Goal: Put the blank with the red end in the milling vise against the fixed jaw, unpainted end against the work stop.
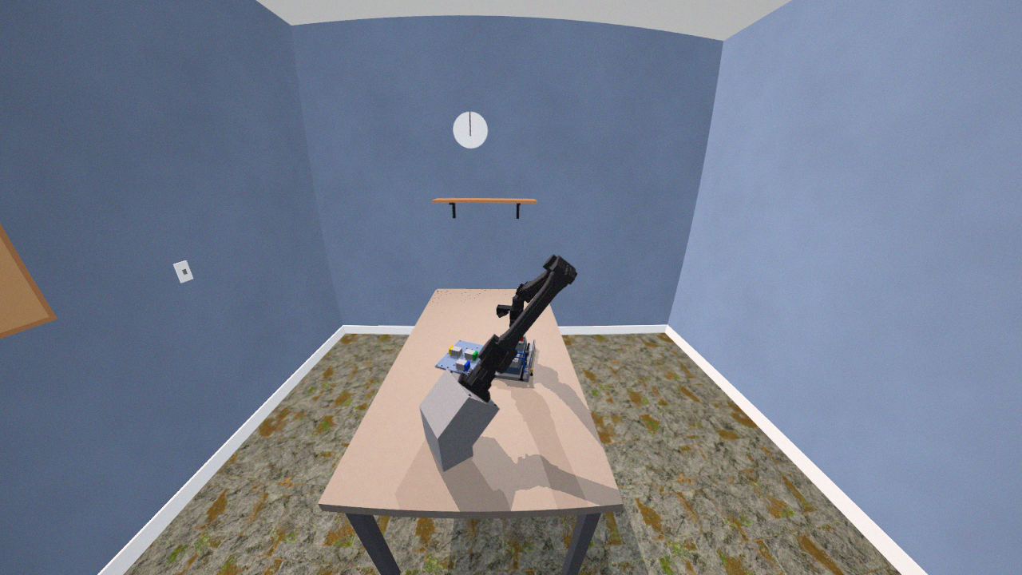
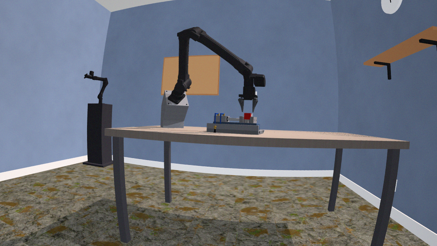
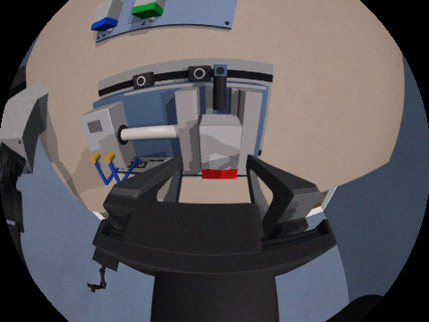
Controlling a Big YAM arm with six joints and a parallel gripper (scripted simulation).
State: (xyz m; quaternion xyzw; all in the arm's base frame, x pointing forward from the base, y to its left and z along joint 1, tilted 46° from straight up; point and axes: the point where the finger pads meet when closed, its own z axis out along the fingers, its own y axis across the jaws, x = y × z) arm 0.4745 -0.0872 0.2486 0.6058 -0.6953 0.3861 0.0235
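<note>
Now: hand 5 cm to the right of the work stop, 4 cm above it and 2 cm short of it. From my hand the other things lie so: green-ended blank 24 cm to the left, 10 cm below, 3 cm behind; then blue plate 28 cm to the left, 13 cm below; then vise 9 cm below, 6 cm behind, 3 cm to the left.
</note>
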